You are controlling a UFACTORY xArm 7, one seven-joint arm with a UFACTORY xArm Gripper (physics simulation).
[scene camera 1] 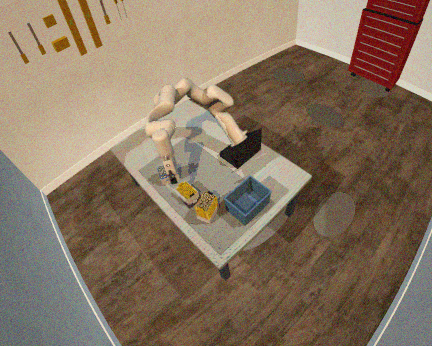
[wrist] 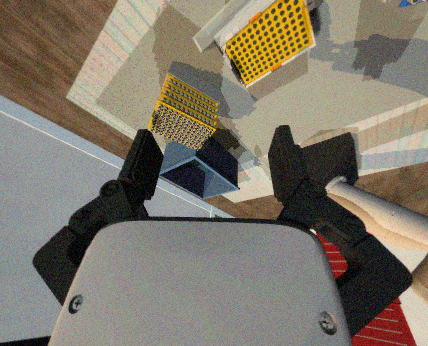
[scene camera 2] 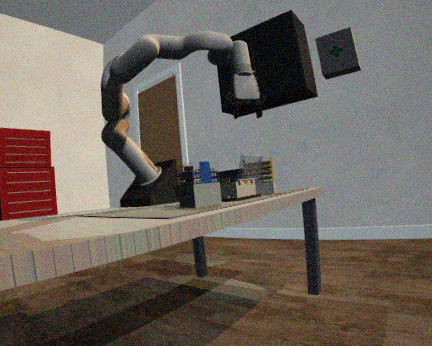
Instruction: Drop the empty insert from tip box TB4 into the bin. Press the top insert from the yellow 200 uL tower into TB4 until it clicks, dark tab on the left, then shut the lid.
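Tip box TB4 stands open on the table, with a yellow insert showing rows of dark, empty holes. Its lid is open on the side toward the table's edge. The yellow tower stands beside the box, with tips in its top insert. The blue bin is on the tower's other side. My gripper is open and empty, high above the table near the box. The dark tab's side is too small to tell.
A blue tip tower stands on the other side of the box, with its blue edge at the top right of the wrist view. A black block stands by the arm's base. A red tool cabinet is beyond the table.
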